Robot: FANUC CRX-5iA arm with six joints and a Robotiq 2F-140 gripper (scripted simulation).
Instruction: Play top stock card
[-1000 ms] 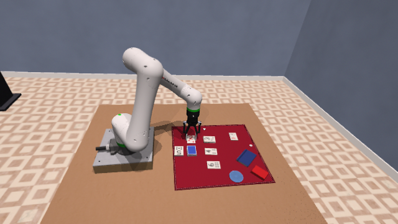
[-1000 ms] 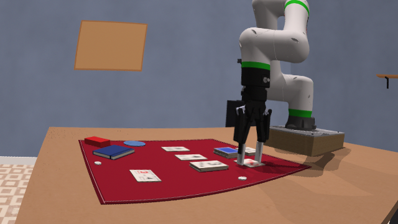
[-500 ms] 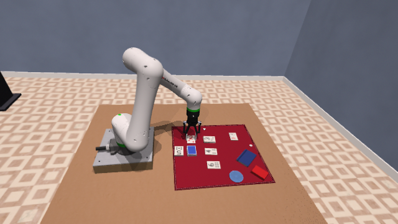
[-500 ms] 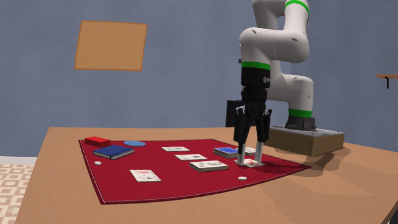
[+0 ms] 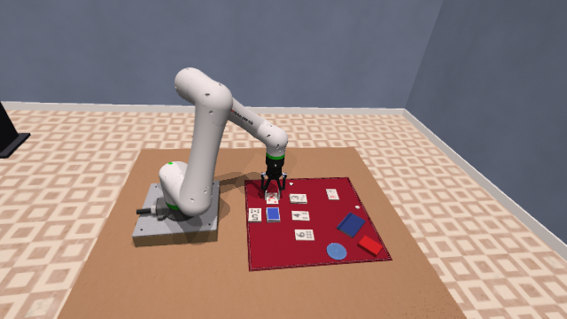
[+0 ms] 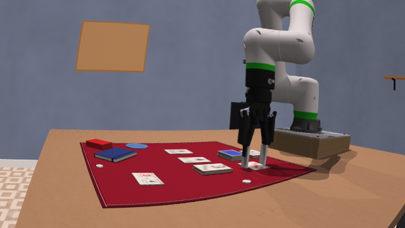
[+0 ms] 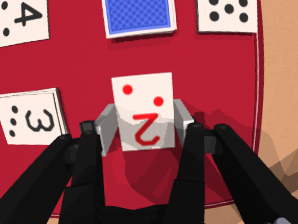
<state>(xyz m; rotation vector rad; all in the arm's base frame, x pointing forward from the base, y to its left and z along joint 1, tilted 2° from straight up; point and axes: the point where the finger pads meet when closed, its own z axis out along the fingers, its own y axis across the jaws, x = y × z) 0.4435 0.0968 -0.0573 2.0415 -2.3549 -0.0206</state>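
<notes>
My gripper is now 170 mm short of the red card cloth, 140 mm to the left of it and 40 mm above it. Round my hand: blue book (360 mm ahead, 240 mm to the right, 20 mm below).
</notes>
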